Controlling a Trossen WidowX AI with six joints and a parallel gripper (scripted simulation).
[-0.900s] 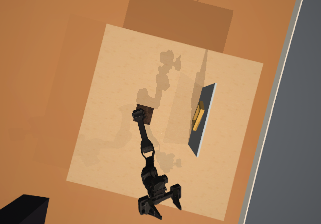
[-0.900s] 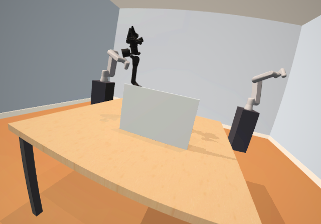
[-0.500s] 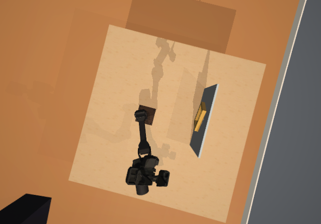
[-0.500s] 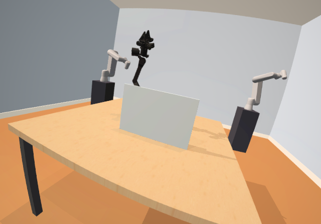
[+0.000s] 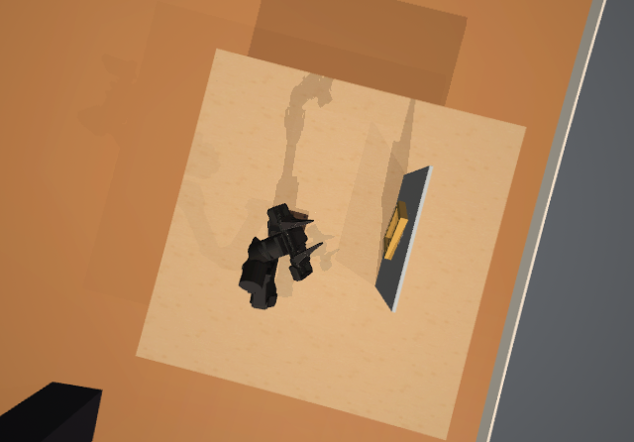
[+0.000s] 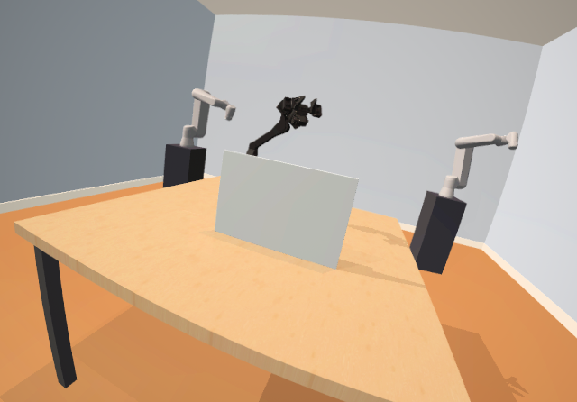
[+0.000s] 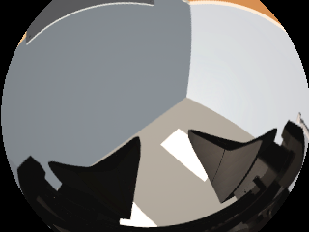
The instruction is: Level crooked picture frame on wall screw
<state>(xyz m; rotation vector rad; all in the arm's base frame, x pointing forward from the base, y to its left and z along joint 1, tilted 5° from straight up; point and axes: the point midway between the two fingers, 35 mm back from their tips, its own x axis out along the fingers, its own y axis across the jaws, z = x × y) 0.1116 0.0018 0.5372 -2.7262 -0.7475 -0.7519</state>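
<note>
Right now the picture frame is 280 mm ahead of my gripper tip, 20 mm to the left of it and 410 mm below it. From my gripper tip the other things lie so: grey wall panel 290 mm ahead, 10 mm to the left, 420 mm below.
</note>
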